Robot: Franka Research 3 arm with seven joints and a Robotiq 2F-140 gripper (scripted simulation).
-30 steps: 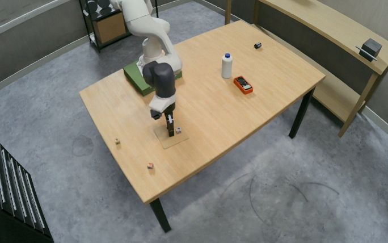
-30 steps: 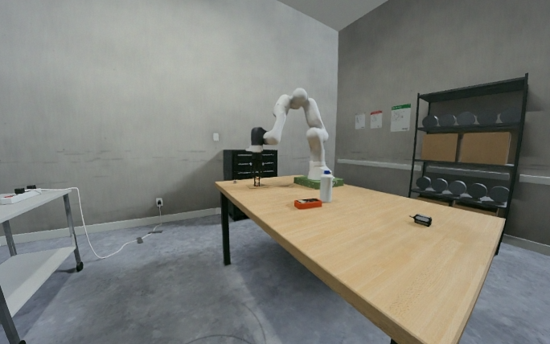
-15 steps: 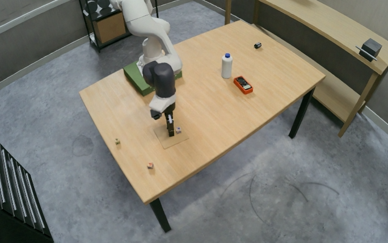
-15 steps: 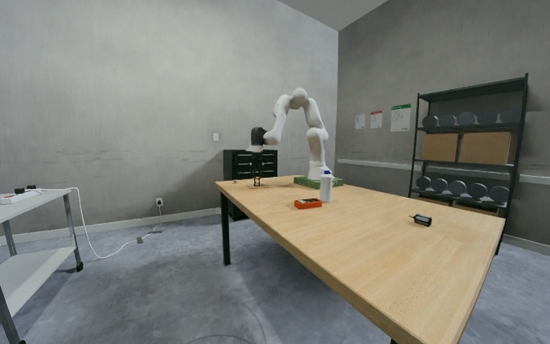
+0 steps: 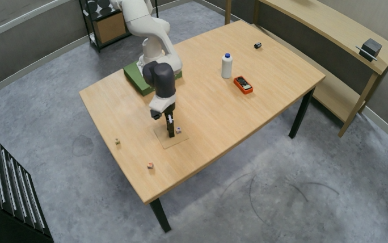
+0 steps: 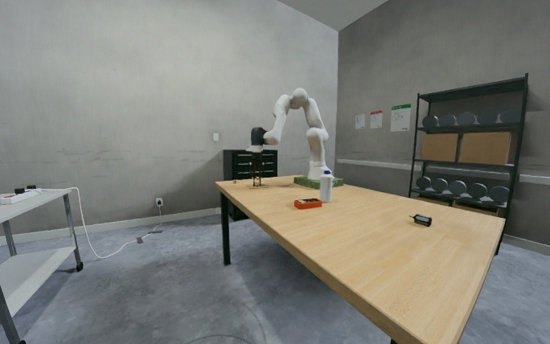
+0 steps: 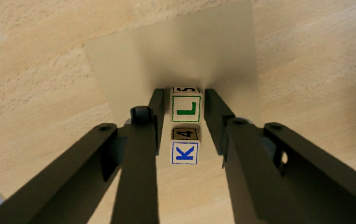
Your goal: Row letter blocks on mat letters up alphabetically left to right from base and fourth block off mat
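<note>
Right now my hand is 20 mm above the block. From my hand the other things lie so: white bottle 170 mm behind, 520 mm to the left, 40 mm above; then tan mat 40 mm below; then orange meter 40 mm behind, 540 mm to the left, 20 mm below.
</note>
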